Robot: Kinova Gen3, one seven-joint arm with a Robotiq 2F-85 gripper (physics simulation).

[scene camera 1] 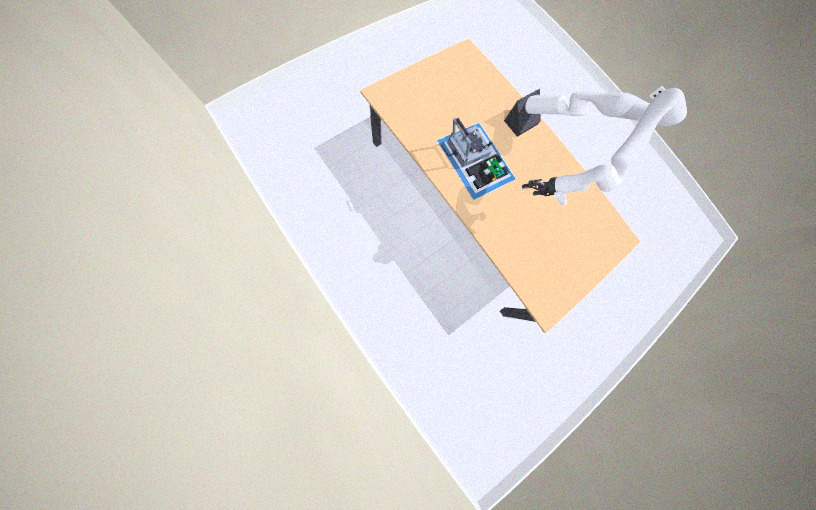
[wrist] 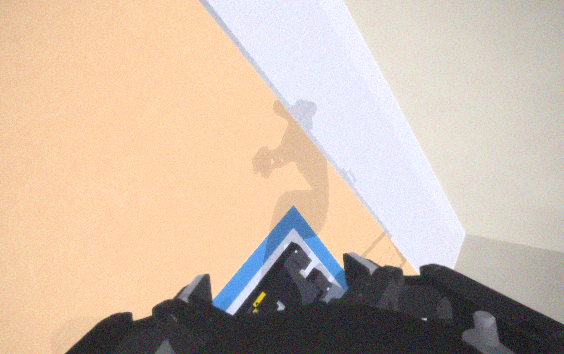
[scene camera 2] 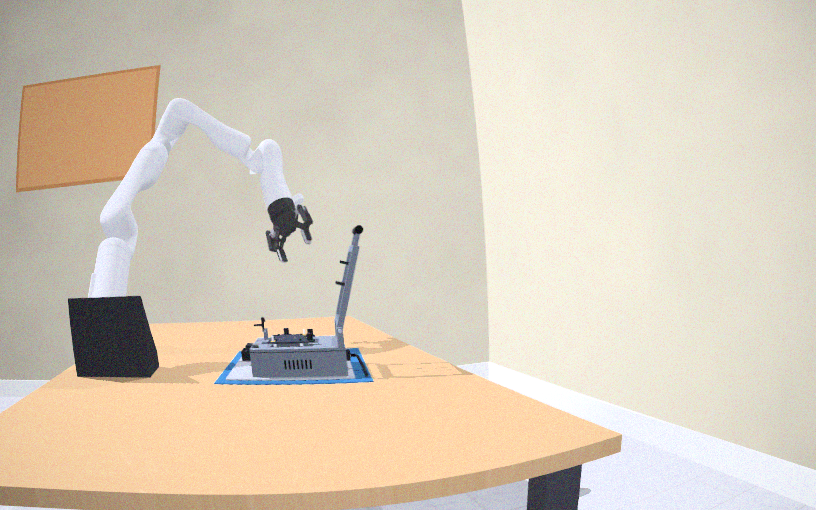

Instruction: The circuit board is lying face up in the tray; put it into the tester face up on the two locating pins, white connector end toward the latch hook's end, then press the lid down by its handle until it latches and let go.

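Places are measured from the arm's base along level axes (x ahead, y left, z up), in metres.
Where they show: gripper, fingertip midpoint: (scene camera 1: 527, 190) (wrist: 279, 278) (scene camera 2: 296, 252); arm's base, origin of the base link: (scene camera 1: 531, 104) (scene camera 2: 105, 316).
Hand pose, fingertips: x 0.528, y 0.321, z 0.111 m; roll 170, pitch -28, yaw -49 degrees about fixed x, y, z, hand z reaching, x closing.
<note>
Each offset is from my fingertips to the top centre of the thing. "spot": to the spot under its first point. Level surfaces: height alone.
The green circuit board {0.130 m back, 0.201 m right, 0.206 m down} (scene camera 1: 495, 168) lies in the black tray {spot: 0.014 m back, 0.235 m right, 0.215 m down} (scene camera 1: 477, 175) (wrist: 294, 251); its connector end is too small to make out, and the board does not show in the wrist view. The grey tester (scene camera 1: 478, 161) (scene camera 2: 299, 363) stands beside the tray. Its lid (scene camera 2: 346, 288) is raised, leaning slightly back, with the black handle {0.016 m ahead, 0.463 m right, 0.044 m up} (scene camera 2: 358, 229) at its top. The latch hook {spot: 0.154 m back, 0.322 m right, 0.158 m down} (scene camera 2: 265, 332) stands at the side opposite the lid's hinge. The locating pins cannot be made out. My gripper (scene camera 1: 528, 188) (scene camera 2: 296, 251) (wrist: 279, 278) is open and empty, high above the table, to the tray's side.
Tester and tray stand on a blue-edged mat {0.231 m down} (scene camera 1: 476, 194) (scene camera 2: 223, 379) (wrist: 293, 216) on the wooden table {0.233 m down} (scene camera 1: 559, 258) (scene camera 2: 300, 433) (wrist: 125, 125). The black arm base (scene camera 1: 521, 119) (scene camera 2: 111, 339) stands at the table's edge, on the tester's latch side. The raised lid is an upright obstacle.
</note>
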